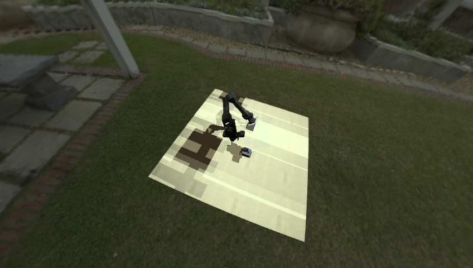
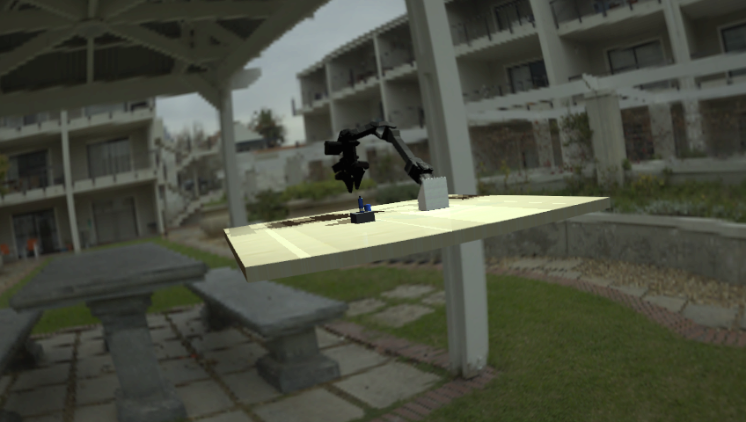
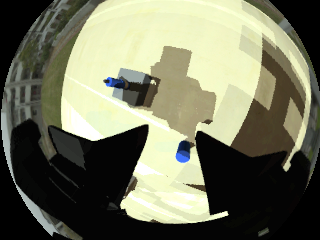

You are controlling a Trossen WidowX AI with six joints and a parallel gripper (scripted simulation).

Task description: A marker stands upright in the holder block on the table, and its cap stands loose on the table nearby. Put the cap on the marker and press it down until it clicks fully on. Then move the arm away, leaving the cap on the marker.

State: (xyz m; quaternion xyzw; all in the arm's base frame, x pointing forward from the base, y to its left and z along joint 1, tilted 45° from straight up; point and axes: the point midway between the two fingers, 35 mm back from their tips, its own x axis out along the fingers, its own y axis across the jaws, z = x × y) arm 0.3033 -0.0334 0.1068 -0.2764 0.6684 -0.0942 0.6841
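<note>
The blue cap lies 90 mm below my gripper tip, 60 mm behind it and 40 mm to the right of it. Also, from my gripper tip: holder block: 130 mm to the left, 100 mm below, 20 mm ahead.
</note>
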